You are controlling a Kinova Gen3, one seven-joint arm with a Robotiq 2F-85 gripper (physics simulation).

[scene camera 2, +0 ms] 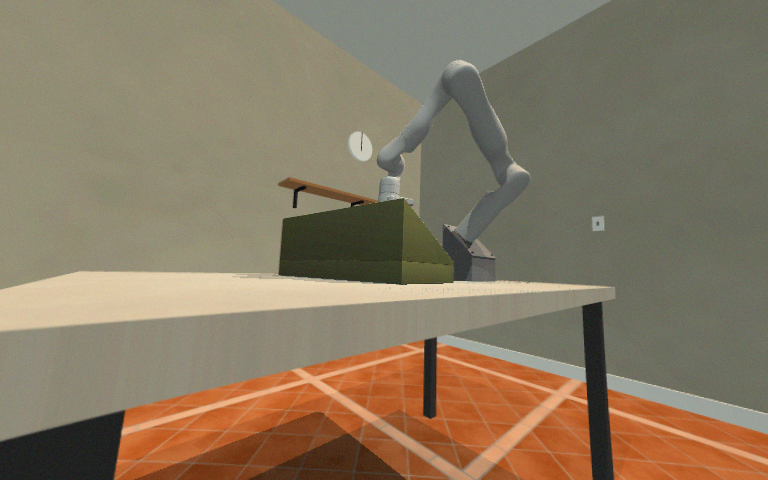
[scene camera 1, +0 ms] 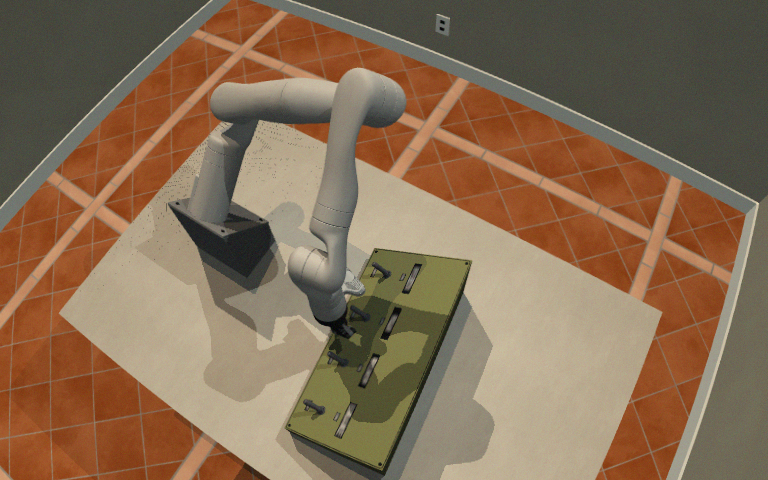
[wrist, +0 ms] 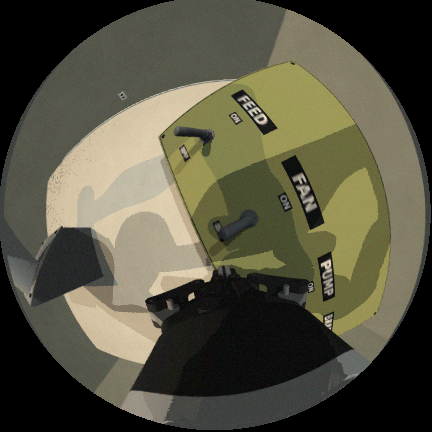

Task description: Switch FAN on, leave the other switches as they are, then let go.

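Seen in the pictures: gripper, fingertip midpoint: (scene camera 1: 337, 330) (wrist: 223, 271); arm's base, origin of the base link: (scene camera 2: 464, 235) (scene camera 1: 208, 214).
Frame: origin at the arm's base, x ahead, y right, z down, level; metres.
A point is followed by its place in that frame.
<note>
The green sloped switch box (scene camera 1: 441, 283) {x 0.584, y -0.061, z 0.024 m} (scene camera 2: 345, 243) {x 0.629, y 0.051, z 0.096 m} (wrist: 310, 100) {x 0.583, y -0.039, z 0.025 m} carries a row of dark levers. The FAN lever (scene camera 1: 359, 313) {x 0.433, y 0.061, z 0.074 m} (wrist: 239, 225) {x 0.430, y 0.057, z 0.069 m} leans to the OFF side, away from its ON label (wrist: 284, 202) {x 0.487, y 0.058, z 0.074 m} and the FAN plate (wrist: 303, 192) {x 0.510, y 0.058, z 0.062 m}. The FEED lever (scene camera 1: 381, 270) {x 0.436, y -0.059, z 0.075 m} (wrist: 192, 132) {x 0.430, y -0.058, z 0.072 m} also leans to OFF. The PUMP lever (scene camera 1: 337, 358) {x 0.432, y 0.178, z 0.073 m} and the last lever (scene camera 1: 313, 406) {x 0.431, y 0.298, z 0.073 m} lean the same way in scene camera 1. My gripper (scene camera 1: 350, 333) {x 0.394, y 0.109, z 0.114 m} (wrist: 223, 271) {x 0.394, y 0.109, z 0.114 m} is shut and empty, near the box's low edge between the FAN and PUMP levers. Contact with the FAN lever is not clear. The box hides the fingers in scene camera 2.
The box stands on a pale table (scene camera 1: 538, 339) {x 0.852, y -0.082, z 0.190 m} (scene camera 2: 169, 294) {x 1.034, y -0.160, z 0.190 m}. The arm's dark base (scene camera 1: 226, 243) {x 0.090, y 0.054, z -0.007 m} (scene camera 2: 481, 268) {x 0.038, y -0.085, z 0.140 m} (wrist: 70, 265) {x 0.097, y 0.008, z 0.098 m} stands on the low side of the box. The FEED lever is on the far side of the FAN lever from the gripper. A wall shelf (scene camera 2: 328, 191) hangs behind.
</note>
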